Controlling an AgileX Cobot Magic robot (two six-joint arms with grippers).
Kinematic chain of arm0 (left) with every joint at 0, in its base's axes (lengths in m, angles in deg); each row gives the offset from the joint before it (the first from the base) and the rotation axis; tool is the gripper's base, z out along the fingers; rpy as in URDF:
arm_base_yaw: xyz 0 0 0.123 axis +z
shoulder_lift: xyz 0 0 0 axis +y
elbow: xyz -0.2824 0 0.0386 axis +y
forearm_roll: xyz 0.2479 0 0.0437 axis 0.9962 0 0.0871
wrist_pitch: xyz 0 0 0 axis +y
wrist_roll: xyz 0.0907 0 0.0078 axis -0.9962 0 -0.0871
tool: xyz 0 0 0 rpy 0 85 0
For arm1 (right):
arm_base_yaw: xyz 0 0 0.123 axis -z
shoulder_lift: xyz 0 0 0 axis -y
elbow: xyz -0.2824 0 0.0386 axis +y
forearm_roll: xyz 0.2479 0 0.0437 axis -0.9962 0 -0.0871
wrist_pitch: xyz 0 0 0 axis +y
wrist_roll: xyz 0.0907 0 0.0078 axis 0.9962 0 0.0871
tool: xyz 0 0 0 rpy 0 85 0
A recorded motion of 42 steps. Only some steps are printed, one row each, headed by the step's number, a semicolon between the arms.
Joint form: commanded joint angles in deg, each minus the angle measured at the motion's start. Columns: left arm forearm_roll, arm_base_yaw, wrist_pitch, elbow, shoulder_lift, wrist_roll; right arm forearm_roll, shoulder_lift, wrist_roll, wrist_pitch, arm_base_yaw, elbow.
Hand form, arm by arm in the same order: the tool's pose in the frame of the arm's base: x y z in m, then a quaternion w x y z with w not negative. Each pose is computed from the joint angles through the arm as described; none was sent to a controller.
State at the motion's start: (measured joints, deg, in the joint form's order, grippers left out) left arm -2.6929 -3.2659 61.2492 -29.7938 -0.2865 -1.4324; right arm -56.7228 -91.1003 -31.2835 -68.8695 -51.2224 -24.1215
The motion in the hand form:
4: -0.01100 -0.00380 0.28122 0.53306 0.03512 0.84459 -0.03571; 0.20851 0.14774 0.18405 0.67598 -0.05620 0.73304 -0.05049
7: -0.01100 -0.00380 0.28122 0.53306 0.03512 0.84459 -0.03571; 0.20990 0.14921 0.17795 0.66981 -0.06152 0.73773 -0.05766
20: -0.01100 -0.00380 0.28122 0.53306 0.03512 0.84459 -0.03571; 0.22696 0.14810 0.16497 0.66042 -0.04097 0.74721 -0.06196
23: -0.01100 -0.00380 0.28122 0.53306 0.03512 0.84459 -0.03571; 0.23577 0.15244 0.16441 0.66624 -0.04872 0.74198 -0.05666
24: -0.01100 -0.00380 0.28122 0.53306 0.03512 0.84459 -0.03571; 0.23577 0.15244 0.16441 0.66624 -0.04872 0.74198 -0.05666
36: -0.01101 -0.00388 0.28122 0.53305 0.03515 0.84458 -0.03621; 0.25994 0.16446 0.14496 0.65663 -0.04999 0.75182 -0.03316
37: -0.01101 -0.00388 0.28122 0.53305 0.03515 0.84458 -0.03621; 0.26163 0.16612 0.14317 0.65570 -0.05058 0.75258 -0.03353
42: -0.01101 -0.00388 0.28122 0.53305 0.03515 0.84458 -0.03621; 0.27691 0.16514 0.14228 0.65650 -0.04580 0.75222 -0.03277
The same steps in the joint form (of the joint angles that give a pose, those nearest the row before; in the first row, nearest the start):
4: -0.46 0.12 0.11 0.11 -0.92 0.06; 0.17 -1.72 -0.35 0.12 -0.17 -1.49
7: -0.46 0.12 0.11 0.11 -0.92 0.06; 0.00 -3.27 -0.34 0.06 -0.17 -1.66
20: -0.46 0.12 0.11 0.11 -0.92 0.06; 1.60 -7.79 3.09 0.52 3.26 -3.84
23: -0.46 0.12 0.11 0.11 -0.92 0.06; 4.24 -9.28 3.55 0.63 4.53 -5.50
24: -0.46 0.12 0.11 0.11 -0.92 0.06; 4.24 -9.28 3.55 0.63 4.53 -5.50
36: -0.52 0.12 0.12 0.12 -0.92 0.06; 9.34 -16.10 8.31 2.41 7.39 -10.26
37: -0.52 0.12 0.12 0.12 -0.92 0.06; 9.34 -16.73 8.31 2.46 7.39 -10.77
42: -0.52 0.12 0.12 0.12 -0.92 0.06; 11.34 -18.22 8.54 3.72 9.91 -13.35

